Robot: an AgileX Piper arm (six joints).
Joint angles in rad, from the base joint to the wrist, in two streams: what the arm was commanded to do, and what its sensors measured. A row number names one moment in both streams.
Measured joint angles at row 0: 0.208 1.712 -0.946 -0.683 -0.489 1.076
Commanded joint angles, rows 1 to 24: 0.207 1.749 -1.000 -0.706 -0.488 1.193; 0.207 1.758 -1.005 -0.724 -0.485 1.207; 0.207 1.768 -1.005 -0.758 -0.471 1.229; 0.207 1.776 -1.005 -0.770 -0.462 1.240; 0.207 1.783 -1.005 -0.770 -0.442 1.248; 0.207 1.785 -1.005 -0.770 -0.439 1.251; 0.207 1.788 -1.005 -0.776 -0.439 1.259; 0.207 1.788 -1.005 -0.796 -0.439 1.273; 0.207 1.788 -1.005 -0.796 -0.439 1.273; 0.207 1.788 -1.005 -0.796 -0.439 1.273; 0.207 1.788 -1.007 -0.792 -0.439 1.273; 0.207 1.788 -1.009 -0.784 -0.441 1.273; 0.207 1.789 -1.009 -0.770 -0.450 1.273; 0.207 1.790 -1.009 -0.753 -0.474 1.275; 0.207 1.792 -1.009 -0.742 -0.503 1.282; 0.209 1.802 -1.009 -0.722 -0.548 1.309; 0.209 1.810 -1.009 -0.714 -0.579 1.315; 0.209 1.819 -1.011 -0.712 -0.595 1.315; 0.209 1.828 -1.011 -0.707 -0.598 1.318; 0.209 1.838 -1.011 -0.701 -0.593 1.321; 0.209 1.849 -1.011 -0.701 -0.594 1.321; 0.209 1.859 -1.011 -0.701 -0.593 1.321; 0.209 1.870 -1.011 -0.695 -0.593 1.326; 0.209 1.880 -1.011 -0.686 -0.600 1.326
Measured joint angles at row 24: 0.210 1.841 -1.000 -0.733 -0.570 1.322
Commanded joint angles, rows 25 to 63: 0.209 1.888 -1.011 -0.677 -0.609 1.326; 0.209 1.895 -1.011 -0.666 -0.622 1.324; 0.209 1.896 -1.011 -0.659 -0.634 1.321; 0.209 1.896 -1.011 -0.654 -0.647 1.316; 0.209 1.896 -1.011 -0.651 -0.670 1.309; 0.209 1.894 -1.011 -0.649 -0.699 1.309; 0.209 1.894 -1.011 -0.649 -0.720 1.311; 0.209 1.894 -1.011 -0.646 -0.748 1.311; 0.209 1.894 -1.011 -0.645 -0.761 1.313; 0.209 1.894 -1.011 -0.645 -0.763 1.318; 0.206 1.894 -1.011 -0.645 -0.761 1.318; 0.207 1.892 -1.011 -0.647 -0.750 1.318; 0.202 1.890 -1.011 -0.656 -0.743 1.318; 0.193 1.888 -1.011 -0.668 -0.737 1.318; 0.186 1.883 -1.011 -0.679 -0.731 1.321; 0.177 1.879 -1.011 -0.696 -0.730 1.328; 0.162 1.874 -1.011 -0.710 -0.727 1.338; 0.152 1.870 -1.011 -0.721 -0.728 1.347; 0.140 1.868 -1.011 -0.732 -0.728 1.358; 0.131 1.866 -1.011 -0.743 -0.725 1.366; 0.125 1.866 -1.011 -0.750 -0.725 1.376; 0.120 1.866 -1.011 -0.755 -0.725 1.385; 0.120 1.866 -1.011 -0.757 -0.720 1.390; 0.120 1.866 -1.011 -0.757 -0.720 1.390; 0.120 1.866 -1.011 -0.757 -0.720 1.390; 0.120 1.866 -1.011 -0.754 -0.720 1.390; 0.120 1.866 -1.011 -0.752 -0.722 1.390; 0.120 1.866 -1.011 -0.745 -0.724 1.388; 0.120 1.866 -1.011 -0.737 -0.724 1.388; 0.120 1.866 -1.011 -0.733 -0.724 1.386; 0.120 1.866 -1.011 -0.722 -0.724 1.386; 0.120 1.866 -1.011 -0.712 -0.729 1.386; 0.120 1.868 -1.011 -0.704 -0.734 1.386; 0.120 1.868 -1.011 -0.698 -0.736 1.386; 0.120 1.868 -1.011 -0.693 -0.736 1.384; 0.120 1.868 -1.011 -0.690 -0.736 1.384; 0.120 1.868 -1.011 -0.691 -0.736 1.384; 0.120 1.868 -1.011 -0.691 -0.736 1.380; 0.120 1.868 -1.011 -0.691 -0.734 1.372
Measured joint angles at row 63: 0.140 1.876 -0.992 -0.804 -0.741 1.398
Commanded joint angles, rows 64 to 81: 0.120 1.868 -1.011 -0.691 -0.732 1.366; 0.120 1.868 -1.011 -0.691 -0.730 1.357; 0.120 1.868 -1.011 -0.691 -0.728 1.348; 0.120 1.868 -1.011 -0.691 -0.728 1.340; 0.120 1.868 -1.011 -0.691 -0.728 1.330; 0.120 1.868 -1.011 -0.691 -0.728 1.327; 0.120 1.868 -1.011 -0.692 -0.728 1.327; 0.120 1.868 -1.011 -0.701 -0.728 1.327; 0.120 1.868 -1.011 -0.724 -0.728 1.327; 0.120 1.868 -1.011 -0.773 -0.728 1.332; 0.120 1.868 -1.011 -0.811 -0.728 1.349; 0.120 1.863 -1.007 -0.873 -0.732 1.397; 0.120 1.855 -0.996 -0.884 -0.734 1.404; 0.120 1.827 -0.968 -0.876 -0.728 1.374; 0.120 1.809 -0.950 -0.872 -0.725 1.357; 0.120 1.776 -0.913 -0.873 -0.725 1.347; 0.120 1.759 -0.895 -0.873 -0.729 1.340; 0.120 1.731 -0.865 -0.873 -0.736 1.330
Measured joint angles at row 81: 0.130 1.821 -0.935 -0.865 -0.712 1.383
